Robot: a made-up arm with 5 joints.
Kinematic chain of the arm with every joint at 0, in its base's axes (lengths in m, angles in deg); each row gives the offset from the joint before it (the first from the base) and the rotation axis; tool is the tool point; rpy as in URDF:
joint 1: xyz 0.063 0 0.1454 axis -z
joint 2: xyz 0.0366 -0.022 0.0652 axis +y
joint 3: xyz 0.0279 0 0.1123 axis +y
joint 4: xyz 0.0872 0 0.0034 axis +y
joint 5: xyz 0.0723 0.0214 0 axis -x
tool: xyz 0 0 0 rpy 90 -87.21 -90
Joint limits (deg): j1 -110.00..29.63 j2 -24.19..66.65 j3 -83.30..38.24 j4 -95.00..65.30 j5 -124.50..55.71
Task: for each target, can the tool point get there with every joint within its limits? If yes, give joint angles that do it. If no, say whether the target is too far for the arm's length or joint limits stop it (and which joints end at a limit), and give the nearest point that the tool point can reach.
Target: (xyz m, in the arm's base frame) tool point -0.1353 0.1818 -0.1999
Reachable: no: too far | nearest point 0.0011 0.1719 0.0732 | short by 0.305 m
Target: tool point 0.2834 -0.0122 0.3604
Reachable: yes | joints 3.01 8.56 -44.69 45.12 33.24
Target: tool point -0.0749 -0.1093 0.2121
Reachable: no: joint limits stop it (at a limit: joint 2, joint 3, joint 4) | nearest point 0.0001 -0.0498 0.3790 | short by 0.192 m
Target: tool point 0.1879 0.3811 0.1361
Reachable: no: too far | nearest point 0.1565 0.2853 0.1737 | short by 0.108 m
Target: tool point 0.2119 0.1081 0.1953
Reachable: yes | joints -36.16 11.39 28.85 26.01 39.52
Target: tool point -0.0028 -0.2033 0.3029
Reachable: no: joint limits stop it (at a limit: joint 2, joint 3, joint 4) | nearest point 0.0383 -0.0763 0.3790 | short by 0.154 m
